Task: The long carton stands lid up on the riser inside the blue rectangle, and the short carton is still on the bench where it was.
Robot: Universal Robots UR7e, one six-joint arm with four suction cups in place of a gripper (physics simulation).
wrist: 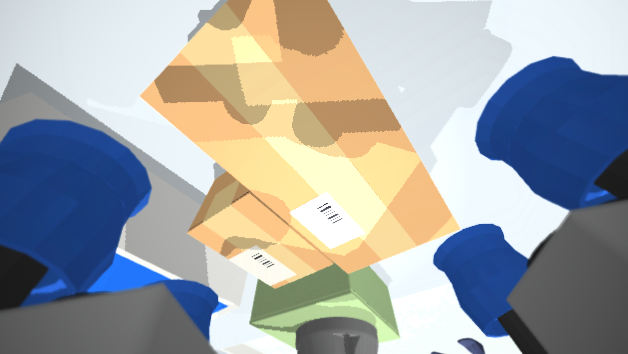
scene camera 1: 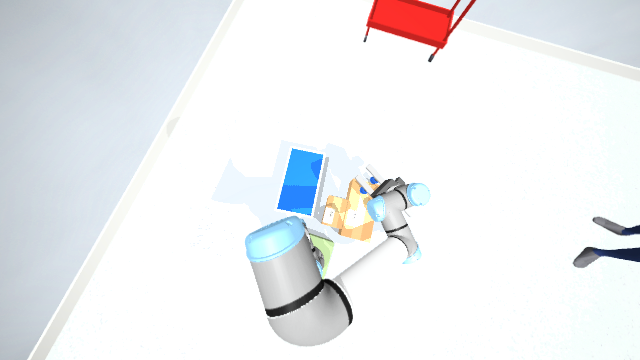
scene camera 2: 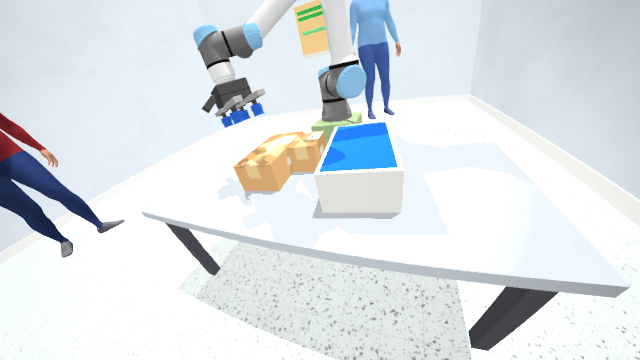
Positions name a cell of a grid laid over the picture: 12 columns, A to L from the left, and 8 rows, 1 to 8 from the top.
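There's a long carton, and the wrist view (F3) shows it. You get the carton in scene camera 1 (G5) too, and scene camera 2 (F4) has it as well.
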